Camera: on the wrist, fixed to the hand. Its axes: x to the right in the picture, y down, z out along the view.
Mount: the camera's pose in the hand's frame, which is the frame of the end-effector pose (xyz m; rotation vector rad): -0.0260 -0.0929 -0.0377 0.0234 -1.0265 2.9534
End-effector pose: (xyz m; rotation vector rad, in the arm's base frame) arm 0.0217 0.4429 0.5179 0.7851 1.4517 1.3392
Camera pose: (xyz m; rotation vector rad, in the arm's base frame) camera 0.0087 0.3888 0.4306 -1.9695 1.1968 -0.9270
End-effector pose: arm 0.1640 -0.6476 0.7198 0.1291 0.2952 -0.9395
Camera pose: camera 0.0671 -0.6730 0.6936 -0.0175 -0.8532 1.9672
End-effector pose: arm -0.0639 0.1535 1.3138 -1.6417 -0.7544 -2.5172
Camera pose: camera -0.1118 0.2137 1.2445 -1.1182 1.0848 0.4248
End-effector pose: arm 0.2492 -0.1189 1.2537 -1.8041 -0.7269 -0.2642
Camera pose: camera 0.1800 -0.1446 1.3263 -1.0242 1.6688 2.4197
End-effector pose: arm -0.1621 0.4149 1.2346 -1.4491 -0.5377 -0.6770
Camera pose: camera -0.2484 0.3801 1.2800 -0.8960 1.0644 2.3242
